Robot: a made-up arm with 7 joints. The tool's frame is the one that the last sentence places.
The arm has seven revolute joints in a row. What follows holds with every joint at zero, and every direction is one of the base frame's.
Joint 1 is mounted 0.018 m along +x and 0.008 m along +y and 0.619 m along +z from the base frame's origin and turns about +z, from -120.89 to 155.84 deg.
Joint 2 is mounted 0.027 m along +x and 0.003 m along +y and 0.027 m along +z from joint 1 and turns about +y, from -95.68 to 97.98 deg.
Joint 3 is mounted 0.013 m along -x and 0.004 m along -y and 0.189 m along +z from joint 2 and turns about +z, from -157.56 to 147.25 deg.
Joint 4 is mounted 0.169 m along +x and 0.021 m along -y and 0.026 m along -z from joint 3 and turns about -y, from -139.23 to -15.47 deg.
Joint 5 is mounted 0.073 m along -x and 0.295 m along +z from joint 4 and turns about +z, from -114.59 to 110.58 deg.
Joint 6 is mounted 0.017 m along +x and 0.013 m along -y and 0.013 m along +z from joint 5 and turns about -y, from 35.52 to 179.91 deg.
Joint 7 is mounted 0.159 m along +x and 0.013 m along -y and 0.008 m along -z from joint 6 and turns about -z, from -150.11 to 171.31 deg.
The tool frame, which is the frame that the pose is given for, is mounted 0.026 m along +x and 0.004 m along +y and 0.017 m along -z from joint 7; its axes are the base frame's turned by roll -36.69, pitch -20.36 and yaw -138.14 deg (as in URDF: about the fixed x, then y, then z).
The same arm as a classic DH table. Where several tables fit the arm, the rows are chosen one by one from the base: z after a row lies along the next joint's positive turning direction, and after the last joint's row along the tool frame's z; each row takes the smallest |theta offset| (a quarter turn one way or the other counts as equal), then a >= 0, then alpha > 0; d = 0 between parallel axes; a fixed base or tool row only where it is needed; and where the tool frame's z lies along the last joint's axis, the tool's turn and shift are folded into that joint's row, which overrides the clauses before.
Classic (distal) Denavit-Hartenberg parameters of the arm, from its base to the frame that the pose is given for. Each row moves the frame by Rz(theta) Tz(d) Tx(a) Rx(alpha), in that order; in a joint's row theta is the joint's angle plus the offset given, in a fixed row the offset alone. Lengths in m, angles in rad.
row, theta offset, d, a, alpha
base (fixed), 0.4182, 0, 0.0197, 0
joint 1, -0.4182, 0.646, 0.027, -1.5708
joint 2, 0, -0.001, -0.013, 1.5708
joint 3, 0, 0.163, 0.169, 1.5708
joint 4, 0, 0.021, -0.073, -1.5708
joint 5, 0, 0.308, 0.017, 1.5708
joint 6, 0, 0.026, 0.159, 1.5708
joint 7, -1.1674, 0.0505, 0.0139, -2.4216
tool (fixed), 2.5858, 0.0339, 0, 0
Joint limits (rad, base to tool): -2.1099..2.7199 -1.6699..1.7101 -2.7499..2.57 -2.43..-0.27 -2..1.93 0.6199..3.14 -2.6199..2.9899

